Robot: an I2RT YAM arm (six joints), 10 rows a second.
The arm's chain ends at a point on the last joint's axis. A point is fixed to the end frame.
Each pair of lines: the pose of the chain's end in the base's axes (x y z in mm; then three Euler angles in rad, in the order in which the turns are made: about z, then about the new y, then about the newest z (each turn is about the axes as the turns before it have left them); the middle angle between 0 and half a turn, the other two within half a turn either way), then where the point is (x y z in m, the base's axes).
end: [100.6 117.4 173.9 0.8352 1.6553 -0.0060]
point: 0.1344 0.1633 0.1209
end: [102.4 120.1 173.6 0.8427 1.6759 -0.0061]
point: 0.1352 0.1654 0.1194
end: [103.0 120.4 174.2 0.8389 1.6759 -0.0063]
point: 0.1359 0.1656 0.1200
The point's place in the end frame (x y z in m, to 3 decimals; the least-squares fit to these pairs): 0.048 0.006 0.061
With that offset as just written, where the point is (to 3 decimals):
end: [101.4 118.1 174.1 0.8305 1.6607 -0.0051]
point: 0.135 0.164 0.121
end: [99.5 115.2 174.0 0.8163 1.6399 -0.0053]
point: 0.135 0.161 0.122
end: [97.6 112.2 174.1 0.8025 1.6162 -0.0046]
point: 0.134 0.158 0.123
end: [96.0 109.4 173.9 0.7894 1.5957 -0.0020]
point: 0.134 0.156 0.124
